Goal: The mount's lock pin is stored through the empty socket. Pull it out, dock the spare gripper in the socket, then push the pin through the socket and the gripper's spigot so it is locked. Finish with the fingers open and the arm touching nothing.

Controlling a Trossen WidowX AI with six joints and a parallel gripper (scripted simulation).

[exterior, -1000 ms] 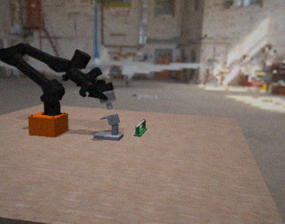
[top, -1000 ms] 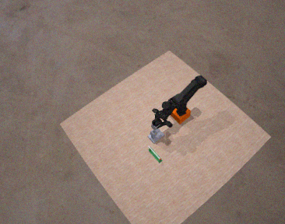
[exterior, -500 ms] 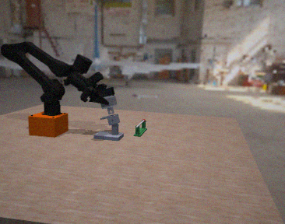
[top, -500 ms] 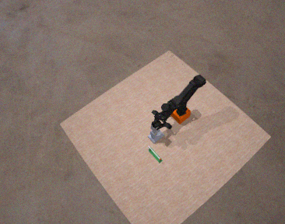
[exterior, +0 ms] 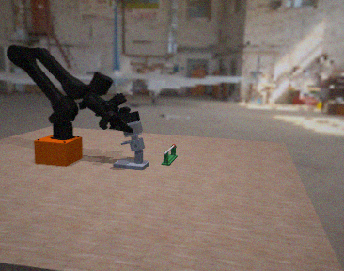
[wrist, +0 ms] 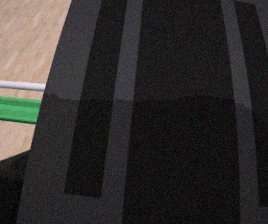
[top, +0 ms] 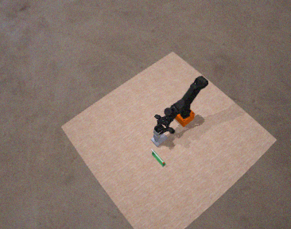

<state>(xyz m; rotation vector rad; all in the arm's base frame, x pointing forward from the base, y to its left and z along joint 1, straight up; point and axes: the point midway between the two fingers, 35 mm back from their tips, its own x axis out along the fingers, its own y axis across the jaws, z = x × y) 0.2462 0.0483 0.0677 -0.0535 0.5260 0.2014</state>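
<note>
Right now my gripper tip is 140 mm to the right of the green cradle, 110 mm above it and 70 mm short of it. Also, from my gripper tip: spare gripper 10 mm behind, 10 mm above; then mount 80 mm below.
</note>
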